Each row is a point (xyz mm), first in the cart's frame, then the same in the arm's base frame.
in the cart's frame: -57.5 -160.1 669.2
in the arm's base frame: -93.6 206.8 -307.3
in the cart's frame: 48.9 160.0 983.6
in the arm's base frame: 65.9 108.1 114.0
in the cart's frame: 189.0 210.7 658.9
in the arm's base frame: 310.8 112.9 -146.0
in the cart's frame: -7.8 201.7 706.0
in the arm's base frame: 193.7 267.2 -86.9
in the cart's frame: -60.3 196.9 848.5
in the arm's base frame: 103.8 262.8 35.5
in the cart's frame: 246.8 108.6 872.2
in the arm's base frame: 164.7 -44.5 -31.3
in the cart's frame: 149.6 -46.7 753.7
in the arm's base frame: 51.8 31.8 -201.7
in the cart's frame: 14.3 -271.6 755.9
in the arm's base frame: -185.3 77.6 -304.7
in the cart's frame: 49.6 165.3 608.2
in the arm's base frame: 234.3 238.6 -195.1
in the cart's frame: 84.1 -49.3 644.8
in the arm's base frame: 67.5 126.2 -285.3
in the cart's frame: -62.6 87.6 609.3
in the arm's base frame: 122.5 312.0 -222.2
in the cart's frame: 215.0 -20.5 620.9
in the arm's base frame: 159.9 28.4 -306.1
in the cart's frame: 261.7 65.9 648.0
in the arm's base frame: 236.3 5.8 -242.7
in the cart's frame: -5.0 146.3 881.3
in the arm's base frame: 75.4 186.4 28.4
